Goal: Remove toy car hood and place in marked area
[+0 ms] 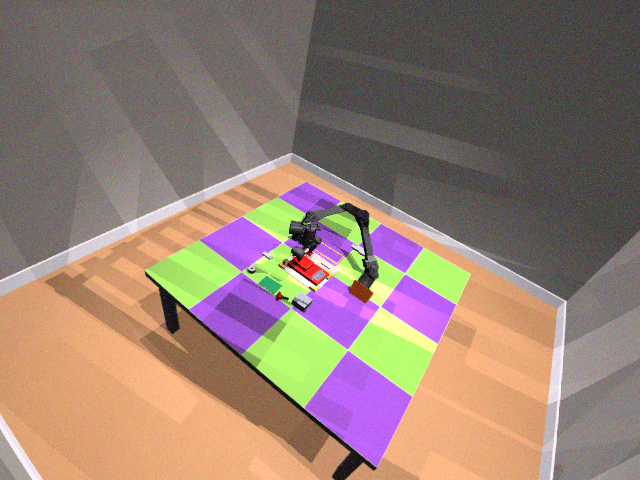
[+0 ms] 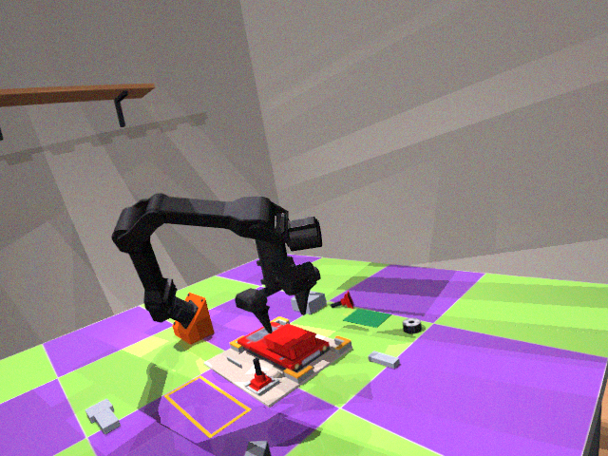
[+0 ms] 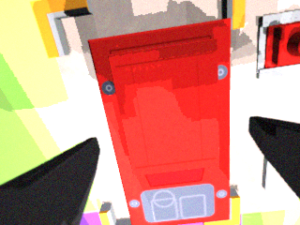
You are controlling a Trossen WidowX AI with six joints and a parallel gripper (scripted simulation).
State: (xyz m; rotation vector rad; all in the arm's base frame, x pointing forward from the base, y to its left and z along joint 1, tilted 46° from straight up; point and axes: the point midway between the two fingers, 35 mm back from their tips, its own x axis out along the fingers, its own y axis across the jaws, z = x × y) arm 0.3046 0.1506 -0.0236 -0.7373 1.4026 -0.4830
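My gripper tip is now 40 mm above the hood. From my gripper tip the other things lie so: green patch 210 mm to the left, 80 mm below, 10 mm ahead; then black ring 230 mm to the left, 130 mm ahead, 70 mm below.
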